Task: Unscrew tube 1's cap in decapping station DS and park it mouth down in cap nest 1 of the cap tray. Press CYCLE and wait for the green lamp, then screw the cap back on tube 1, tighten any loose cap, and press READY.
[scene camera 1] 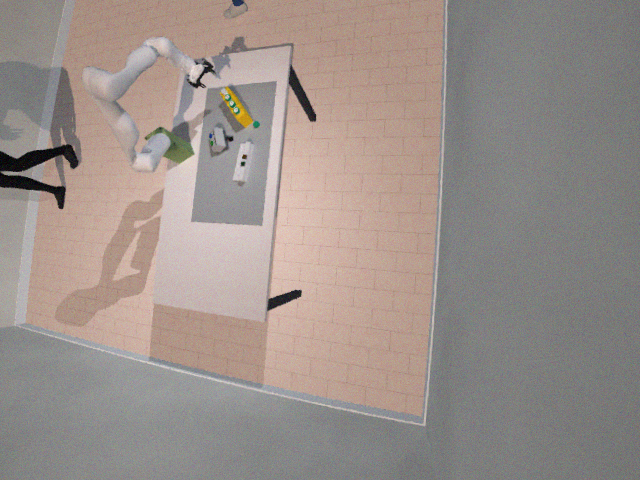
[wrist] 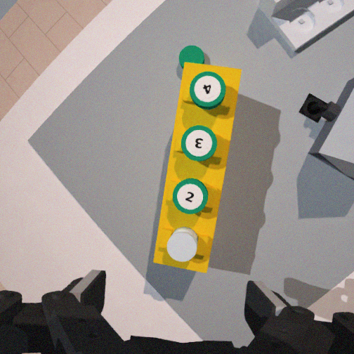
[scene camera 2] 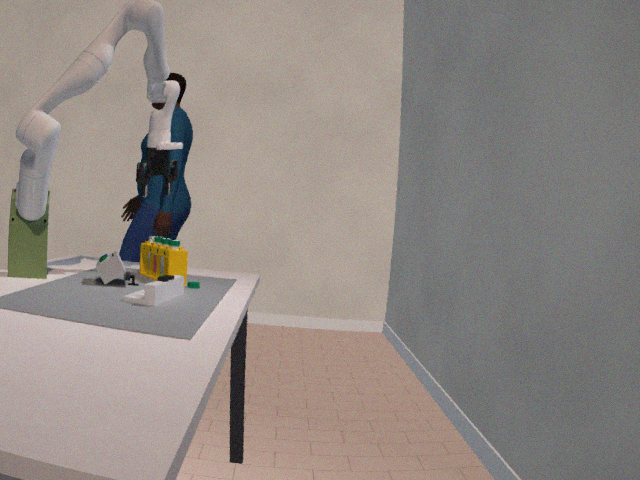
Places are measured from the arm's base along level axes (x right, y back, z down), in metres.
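Pixels of known places: gripper, fingertip midpoint: (scene camera 1: pixel 209 80) (scene camera 2: pixel 156 195); arm's base at its link origin: (scene camera 1: pixel 161 141) (scene camera 2: pixel 31 207).
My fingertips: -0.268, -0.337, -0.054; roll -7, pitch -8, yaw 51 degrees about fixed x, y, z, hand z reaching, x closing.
Observation:
Ahead of a thing's pixels: the offset from my fingertips to its top centre, as dx, dy, dz. "spot": to the spot under its first point. Level surfaces: height alone.
The yellow rack @[+0.046, -0.042, +0.140] (scene camera 1: pixel 247 118) (scene camera 2: pixel 178 263) (wrist: pixel 231 82) holds tube 1 @[spot: -0.021, +0.001, +0.123] (scene camera 1: pixel 223 90) (wrist: pixel 182 245), upright with its white top bare, at the near end in the wrist view. Green caps 2 (wrist: pixel 190 196), 3 (wrist: pixel 199 143) and 4 (wrist: pixel 207 89) sit on their tubes; cap 4 looks slightly raised or tilted. A loose green cap @[+0.146, -0.153, +0.228] (scene camera 1: pixel 256 124) (scene camera 2: pixel 193 284) (wrist: pixel 191 56) lies on the mat by the rack's far end, plain green side up. My gripper (scene camera 1: pixel 205 77) (scene camera 2: pixel 155 193) (wrist: pixel 175 293) is open and empty, above and just outside tube 1's end.
A white tray-like block @[+0.367, -0.077, +0.189] (scene camera 1: pixel 242 162) (scene camera 2: pixel 165 291) (wrist: pixel 315 30) with dark squares stands on the grey mat @[dz +0.243] (scene camera 1: pixel 227 206). A grey box @[+0.228, +0.080, +0.159] (scene camera 1: pixel 219 139) (scene camera 2: pixel 111 268) (wrist: pixel 345 130) with blue and green buttons is beside the rack. A small black piece @[spot: +0.119, +0.040, +0.242] (scene camera 2: pixel 131 279) (wrist: pixel 315 107) is next to it.

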